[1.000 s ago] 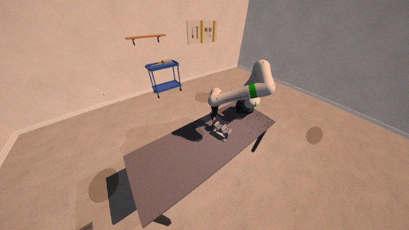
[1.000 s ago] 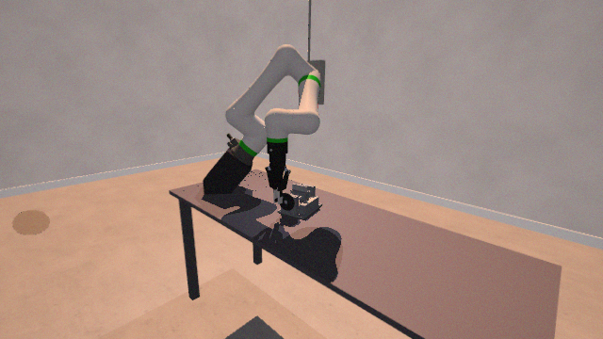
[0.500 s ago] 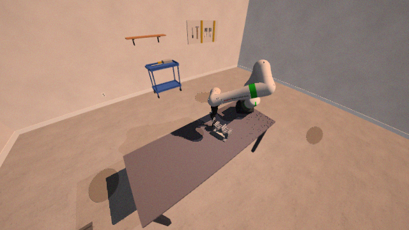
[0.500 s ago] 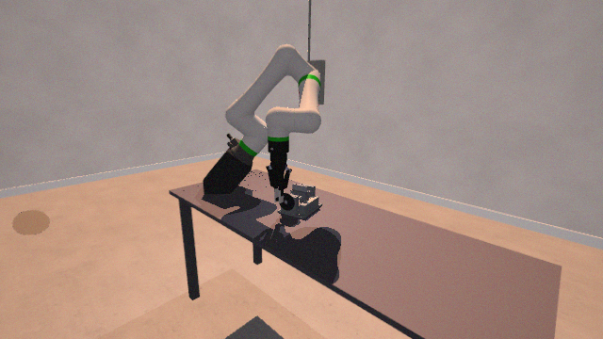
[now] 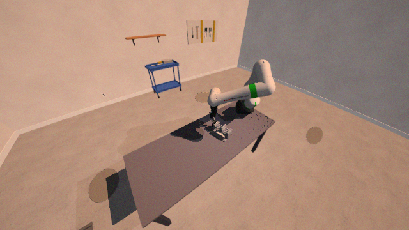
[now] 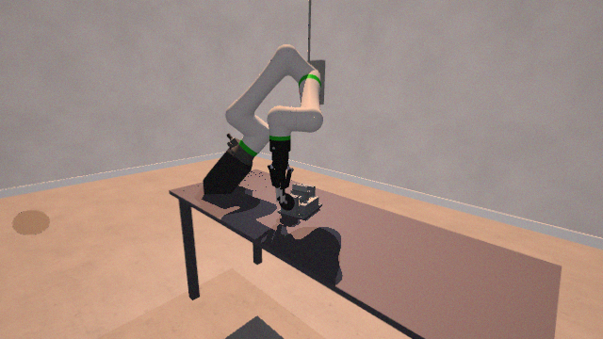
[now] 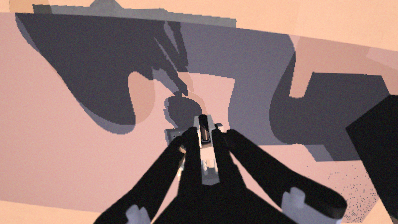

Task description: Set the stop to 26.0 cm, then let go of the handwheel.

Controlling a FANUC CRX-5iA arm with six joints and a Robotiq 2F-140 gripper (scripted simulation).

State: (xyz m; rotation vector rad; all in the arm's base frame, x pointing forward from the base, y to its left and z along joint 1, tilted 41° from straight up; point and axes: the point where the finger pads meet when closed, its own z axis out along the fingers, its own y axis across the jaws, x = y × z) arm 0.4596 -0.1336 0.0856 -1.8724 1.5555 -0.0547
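My hand is 20 mm to the right of the handwheel and 20 mm above it. The rest, counted from my hand: grey stop fixture (160 mm to the left, 30 mm below, 30 mm behind).
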